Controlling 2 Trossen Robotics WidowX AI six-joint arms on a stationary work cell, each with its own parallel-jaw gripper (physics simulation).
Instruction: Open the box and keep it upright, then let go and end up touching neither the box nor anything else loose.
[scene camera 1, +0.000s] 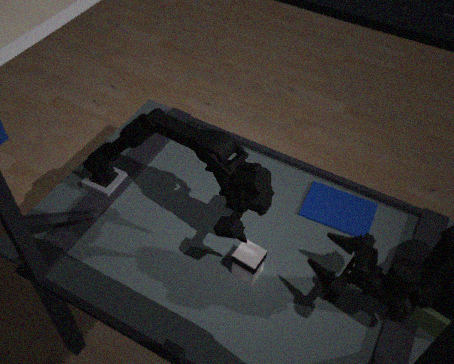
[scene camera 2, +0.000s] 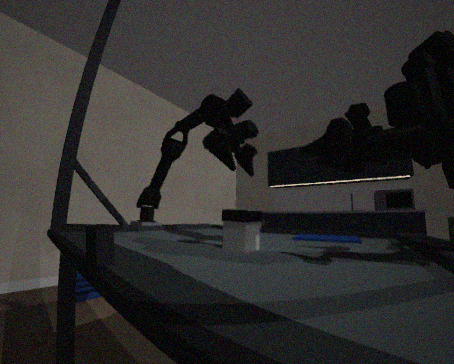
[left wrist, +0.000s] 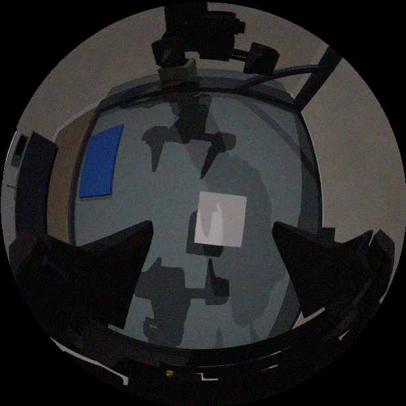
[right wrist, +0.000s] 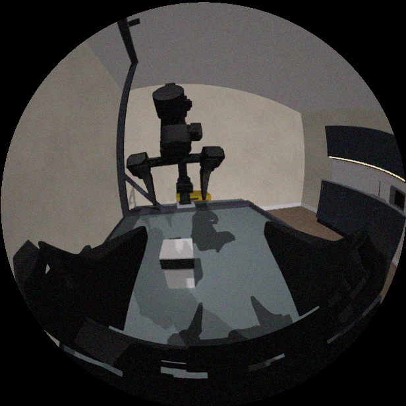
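Where they show: left gripper, fingertip midpoint: (scene camera 1: 253, 228) (scene camera 2: 243, 173); right gripper, fingertip midpoint: (scene camera 1: 317, 246) (scene camera 2: 309, 156); left arm's base at its link origin: (scene camera 1: 104, 177) (scene camera 2: 146, 221); right arm's base at its link origin: (scene camera 1: 446, 304).
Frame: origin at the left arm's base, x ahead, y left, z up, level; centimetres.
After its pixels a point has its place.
The box (scene camera 1: 250, 254) (scene camera 2: 241, 238) (left wrist: 220, 220) (right wrist: 179, 278) stands upright on the table, pale with a dark band just under its flat white top. Its lid lies level over it, closed. My left gripper (scene camera 2: 243, 172) {z 15.4, x 52.8, y -6.1 cm} (left wrist: 215, 228) (right wrist: 179, 202) is open and empty, pointing down above the box, with a clear gap between them in scene camera 2. My right gripper (scene camera 1: 318, 246) {z 17.9, x 69.1, y -5.2 cm} (right wrist: 206, 230) is open and empty, off to the right of the box in scene camera 1 and apart from it. In scene camera 2 its fingers are hard to make out in the dark.
A flat blue panel (scene camera 1: 338, 208) {z -2.6, x 68.9, y 25.6 cm} (scene camera 2: 327, 238) {z -2.6, x 69.7, y 20.7 cm} (left wrist: 101, 162) lies on the table (scene camera 1: 280, 180) {z -3.4, x 48.5, y 28.3 cm} near its far edge in scene camera 1. A dark frame post (scene camera 2: 75, 130) {z 29.4, x 5.6, y -34.3 cm} rises at the table's left in scene camera 2. Arm shadows fall around the box.
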